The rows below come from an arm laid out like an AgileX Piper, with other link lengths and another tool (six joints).
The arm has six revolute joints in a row. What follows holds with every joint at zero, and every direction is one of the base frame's.
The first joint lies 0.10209 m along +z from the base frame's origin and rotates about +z.
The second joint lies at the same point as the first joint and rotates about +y.
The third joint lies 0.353 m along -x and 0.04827 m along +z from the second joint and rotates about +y.
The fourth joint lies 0.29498 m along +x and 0.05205 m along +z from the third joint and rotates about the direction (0.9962, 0, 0.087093).
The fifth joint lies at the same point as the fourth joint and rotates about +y.
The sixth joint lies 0.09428 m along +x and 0.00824 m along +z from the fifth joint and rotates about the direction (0.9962, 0, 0.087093).
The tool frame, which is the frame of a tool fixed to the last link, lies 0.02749 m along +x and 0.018 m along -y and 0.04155 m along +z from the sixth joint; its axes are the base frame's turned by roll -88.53, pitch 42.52 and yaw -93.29 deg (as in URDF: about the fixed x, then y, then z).
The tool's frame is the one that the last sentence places.
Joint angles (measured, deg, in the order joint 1, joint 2, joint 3, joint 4, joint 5, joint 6), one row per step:
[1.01, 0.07, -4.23, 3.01, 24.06, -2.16]
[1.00, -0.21, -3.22, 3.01, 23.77, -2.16]
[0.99, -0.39, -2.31, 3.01, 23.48, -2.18]
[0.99, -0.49, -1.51, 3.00, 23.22, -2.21]
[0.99, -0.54, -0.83, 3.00, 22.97, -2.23]
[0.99, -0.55, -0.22, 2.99, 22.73, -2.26]
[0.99, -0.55, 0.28, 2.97, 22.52, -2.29]
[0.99, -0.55, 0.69, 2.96, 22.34, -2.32]
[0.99, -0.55, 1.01, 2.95, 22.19, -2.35]
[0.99, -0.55, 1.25, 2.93, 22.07, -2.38]
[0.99, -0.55, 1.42, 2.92, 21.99, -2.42]
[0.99, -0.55, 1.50, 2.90, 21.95, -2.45]
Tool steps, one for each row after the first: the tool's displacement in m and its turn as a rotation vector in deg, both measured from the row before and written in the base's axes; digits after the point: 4 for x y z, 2 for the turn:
[0.0007, 0.0000, -0.0064, -0.01, 0.44, -0.03]
[0.0007, 0.0000, -0.0058, -0.02, 0.44, -0.02]
[0.0007, 0.0000, -0.0052, -0.04, 0.44, -0.01]
[0.0006, 0.0000, -0.0044, -0.02, 0.38, -0.01]
[0.0006, 0.0000, -0.0040, -0.04, 0.36, 0.00]
[0.0005, 0.0000, -0.0032, -0.05, 0.29, 0.00]
[0.0004, 0.0000, -0.0026, -0.04, 0.23, 0.00]
[0.0003, 0.0000, -0.0020, -0.04, 0.17, 0.00]
[0.0002, 0.0000, -0.0015, -0.05, 0.12, 0.00]
[0.0001, 0.0000, -0.0011, -0.05, 0.09, 0.01]
[0.0001, 0.0000, -0.0005, -0.05, 0.04, 0.01]

